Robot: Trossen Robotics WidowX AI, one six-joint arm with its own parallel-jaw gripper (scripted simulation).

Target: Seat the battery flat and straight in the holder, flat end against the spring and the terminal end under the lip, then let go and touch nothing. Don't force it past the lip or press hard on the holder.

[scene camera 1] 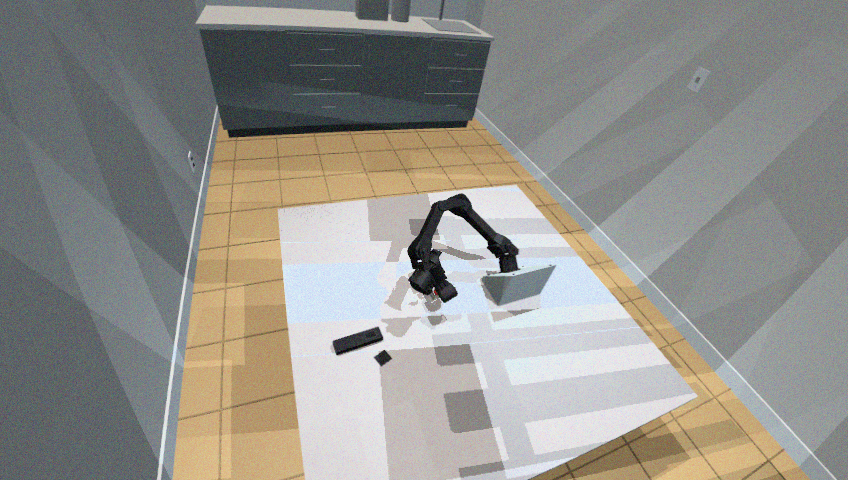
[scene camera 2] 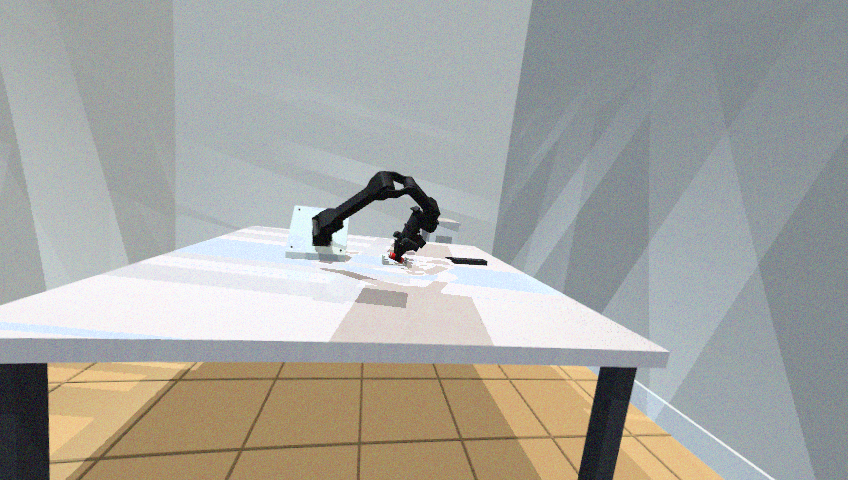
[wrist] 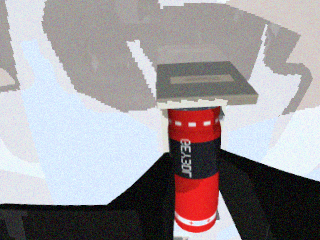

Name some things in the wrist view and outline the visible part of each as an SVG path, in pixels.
My gripper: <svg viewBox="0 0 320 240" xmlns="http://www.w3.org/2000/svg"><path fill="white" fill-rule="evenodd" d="M175 163L169 157L169 152L163 153L160 159L151 168L148 168L131 188L125 189L123 193L120 193L116 199L113 199L107 205L0 204L0 240L173 240L173 216L175 216L176 211ZM221 149L219 192L223 196L224 204L227 205L229 215L232 217L233 224L235 224L241 240L320 240L320 181L309 179L309 177L293 175L293 173L281 171L279 168L268 167L268 165L260 163L260 161L252 161L247 159L247 157L237 155L237 153Z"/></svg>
A battery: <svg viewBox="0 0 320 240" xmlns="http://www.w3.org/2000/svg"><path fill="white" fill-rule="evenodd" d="M219 105L168 108L169 157L175 163L176 211L173 217L175 217L175 223L184 231L205 232L216 221L217 207L219 207L221 155Z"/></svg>
